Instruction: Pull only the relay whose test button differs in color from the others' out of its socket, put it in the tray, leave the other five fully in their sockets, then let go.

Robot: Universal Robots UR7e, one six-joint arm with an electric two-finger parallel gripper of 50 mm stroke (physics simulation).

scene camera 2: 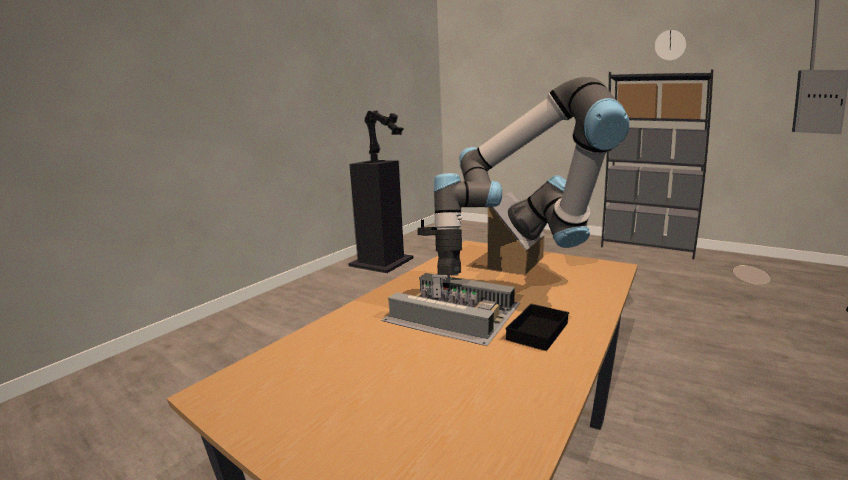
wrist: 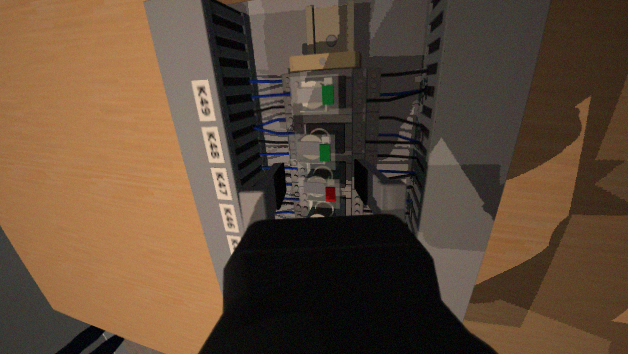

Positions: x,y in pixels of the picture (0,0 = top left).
Labels:
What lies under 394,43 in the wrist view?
A grey base plate.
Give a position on a relay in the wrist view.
At 315,145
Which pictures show my gripper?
Scene camera 2 and the wrist view: all of them.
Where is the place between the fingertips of my gripper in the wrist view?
319,175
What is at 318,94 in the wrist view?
A relay.

